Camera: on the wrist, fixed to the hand. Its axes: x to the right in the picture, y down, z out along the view.
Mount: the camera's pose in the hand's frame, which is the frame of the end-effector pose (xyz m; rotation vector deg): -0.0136 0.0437 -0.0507 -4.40 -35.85 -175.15
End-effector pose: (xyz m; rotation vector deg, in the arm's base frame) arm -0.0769 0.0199 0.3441 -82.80 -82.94 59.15
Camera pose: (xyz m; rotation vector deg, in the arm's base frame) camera -0.0148 0.0063 0.3191 96.94 -101.77 -45.98
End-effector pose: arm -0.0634 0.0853 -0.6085 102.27 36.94 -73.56
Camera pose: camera -0.0078 0.1059 -0.5746 51.01 -89.83 78.03
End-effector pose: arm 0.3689 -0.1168 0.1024 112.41 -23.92 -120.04
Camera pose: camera 0.4196 -0.1547 0.1281 -0.01 -82.50 33.42
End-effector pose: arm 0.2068 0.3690 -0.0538 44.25 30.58 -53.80
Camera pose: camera 0.2338 0.4314 -0.0605 51.05 -30.48 124.28
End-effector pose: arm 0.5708 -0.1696 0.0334 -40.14 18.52 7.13
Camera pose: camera 0.5357 -0.1695 -0.0252 -28.65 -88.42 -141.68
